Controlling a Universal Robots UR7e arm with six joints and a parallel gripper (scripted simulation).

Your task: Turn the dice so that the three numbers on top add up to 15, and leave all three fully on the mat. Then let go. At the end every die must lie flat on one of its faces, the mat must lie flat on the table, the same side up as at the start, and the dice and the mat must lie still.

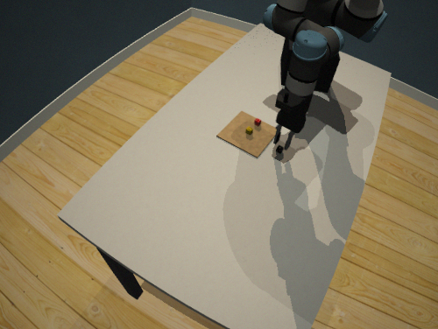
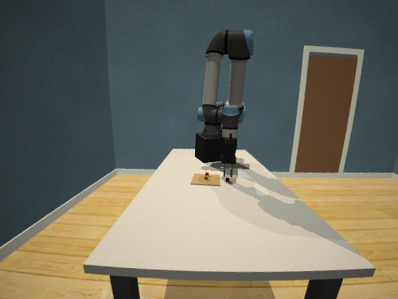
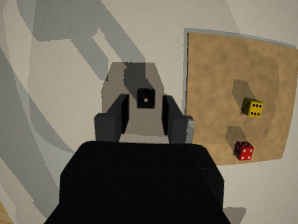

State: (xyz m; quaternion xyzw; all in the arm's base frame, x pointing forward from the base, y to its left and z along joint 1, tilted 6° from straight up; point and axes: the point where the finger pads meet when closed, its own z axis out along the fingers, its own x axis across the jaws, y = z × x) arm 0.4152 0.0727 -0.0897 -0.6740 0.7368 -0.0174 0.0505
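The black die lies 30 mm below my hand. Round my hand: yellow die 110 mm to the right, 30 mm below, 10 mm behind; red die 100 mm to the right, 60 mm behind, 30 mm below; brown mat 110 mm to the right, 40 mm below, 10 mm behind.
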